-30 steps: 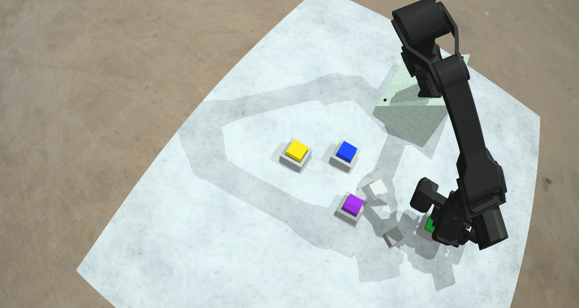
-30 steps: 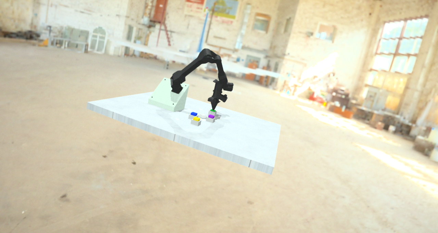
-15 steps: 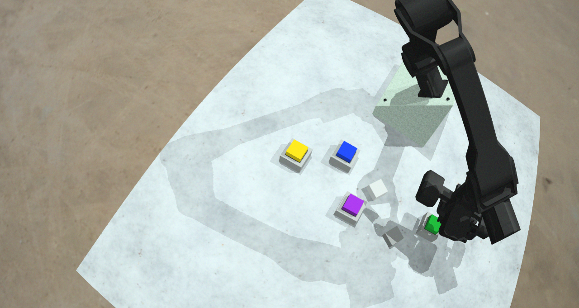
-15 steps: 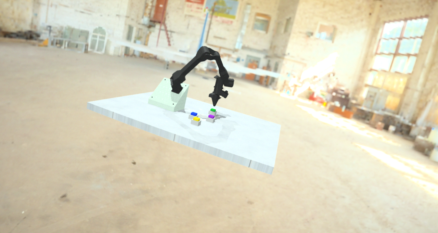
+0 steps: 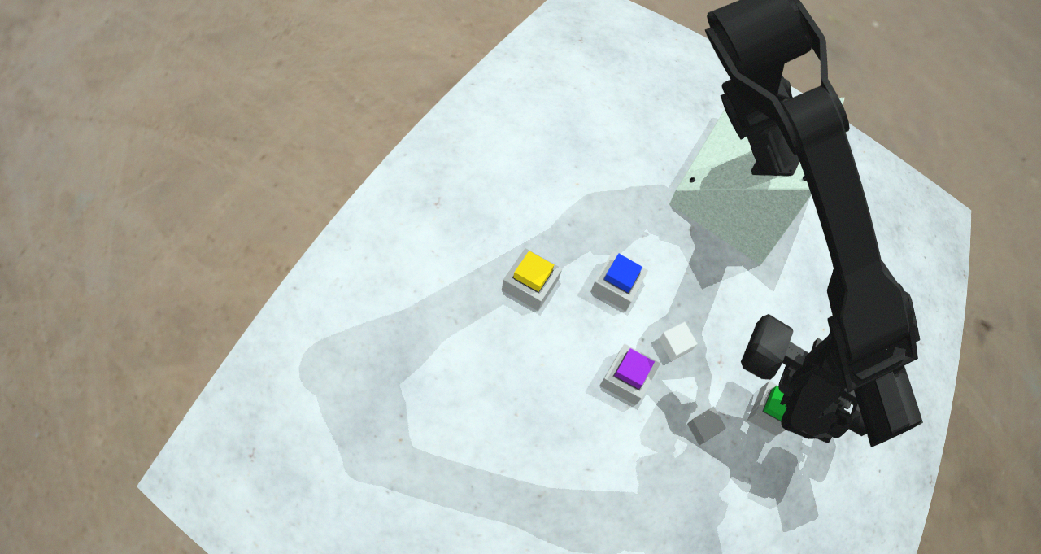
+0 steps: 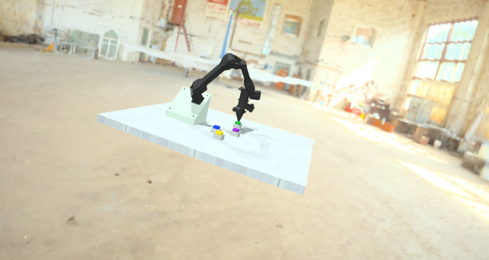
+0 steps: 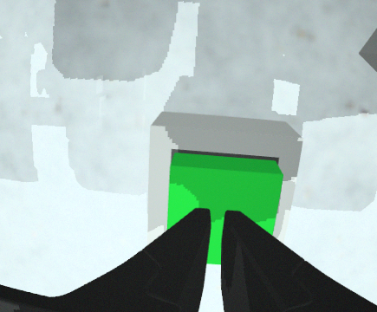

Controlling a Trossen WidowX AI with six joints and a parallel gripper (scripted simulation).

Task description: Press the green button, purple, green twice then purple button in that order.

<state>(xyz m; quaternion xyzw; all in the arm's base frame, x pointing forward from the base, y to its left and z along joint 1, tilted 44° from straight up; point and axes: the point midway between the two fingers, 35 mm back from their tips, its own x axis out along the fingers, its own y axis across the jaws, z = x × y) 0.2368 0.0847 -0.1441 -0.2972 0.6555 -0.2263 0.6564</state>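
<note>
Now: the green button 1 cm below my gripper tip. The rest, counted from my gripper tip: white block 16 cm to the right, 3 cm below; grey block 7 cm to the right, 6 cm ahead, 3 cm below; purple button 18 cm to the right, 7 cm ahead, 1 cm below.
</note>
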